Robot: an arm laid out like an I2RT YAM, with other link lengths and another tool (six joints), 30 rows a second.
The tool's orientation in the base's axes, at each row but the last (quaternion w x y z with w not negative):
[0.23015, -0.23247, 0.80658, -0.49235]
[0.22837, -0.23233, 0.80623, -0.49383]
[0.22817, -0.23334, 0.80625, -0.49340]
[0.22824, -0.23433, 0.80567, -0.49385]
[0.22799, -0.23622, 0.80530, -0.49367]
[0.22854, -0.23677, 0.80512, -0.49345]
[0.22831, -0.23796, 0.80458, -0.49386]
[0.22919, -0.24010, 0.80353, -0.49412]
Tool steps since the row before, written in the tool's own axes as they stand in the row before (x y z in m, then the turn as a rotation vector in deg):
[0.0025, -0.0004, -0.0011, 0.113, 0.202, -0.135]
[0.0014, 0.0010, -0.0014, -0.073, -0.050, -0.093]
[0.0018, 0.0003, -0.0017, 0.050, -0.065, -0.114]
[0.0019, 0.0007, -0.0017, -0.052, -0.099, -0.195]
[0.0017, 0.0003, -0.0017, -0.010, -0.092, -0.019]
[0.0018, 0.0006, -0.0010, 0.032, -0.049, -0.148]
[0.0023, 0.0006, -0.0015, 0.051, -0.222, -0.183]
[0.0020, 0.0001, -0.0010, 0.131, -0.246, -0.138]
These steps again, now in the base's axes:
[-0.0026, -0.0009, 0.0005, -0.200, 0.107, -0.143]
[-0.0021, 0.0005, -0.0005, 0.009, 0.088, 0.093]
[-0.0025, 0.0002, 0.0002, -0.098, 0.022, 0.098]
[-0.0026, 0.0003, -0.0002, -0.061, 0.126, 0.176]
[-0.0024, 0.0003, 0.0002, 0.011, -0.018, 0.092]
[-0.0021, -0.0002, -0.0004, -0.106, 0.063, 0.100]
[-0.0028, -0.0001, -0.0002, -0.115, 0.006, 0.268]
[-0.0022, -0.0005, 0.0001, -0.147, -0.083, 0.261]

